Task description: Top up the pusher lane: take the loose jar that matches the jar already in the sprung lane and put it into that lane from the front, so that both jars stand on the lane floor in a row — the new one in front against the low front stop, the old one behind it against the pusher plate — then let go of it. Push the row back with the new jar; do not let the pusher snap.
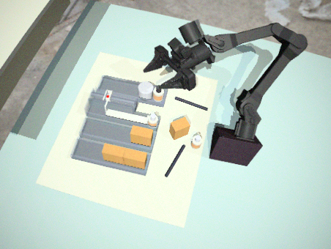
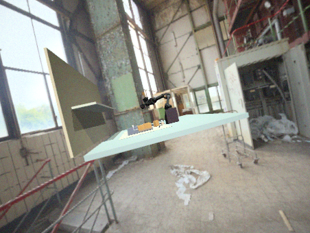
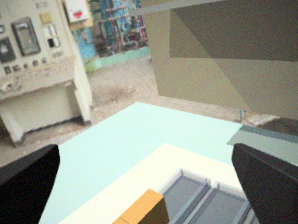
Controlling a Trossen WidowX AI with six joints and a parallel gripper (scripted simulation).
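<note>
The pale plate is 250 mm below my gripper tip, 100 mm ahead of it and 40 mm to the right of it. Round my gripper tip: lane (280 mm below, 140 mm ahead, 40 mm to the right).
</note>
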